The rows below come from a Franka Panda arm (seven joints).
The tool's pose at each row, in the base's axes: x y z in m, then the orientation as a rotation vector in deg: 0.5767 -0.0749 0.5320 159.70 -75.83 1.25; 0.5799 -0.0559 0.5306 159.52 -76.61 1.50; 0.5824 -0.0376 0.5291 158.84 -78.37 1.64; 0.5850 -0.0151 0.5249 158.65 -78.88 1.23; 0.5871 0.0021 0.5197 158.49 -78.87 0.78; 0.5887 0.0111 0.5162 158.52 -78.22 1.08
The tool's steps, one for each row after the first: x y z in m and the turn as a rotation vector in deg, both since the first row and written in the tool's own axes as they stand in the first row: -0.0127 -0.0145 0.0003 0.22 0.06 0.51; -0.0254 -0.0281 0.0007 0.38 0.04 1.73; -0.0413 -0.0445 0.0036 0.31 -0.23 2.07; -0.0535 -0.0572 0.0078 0.05 -0.42 2.11; -0.0595 -0.0642 0.0108 -0.10 -0.13 1.72
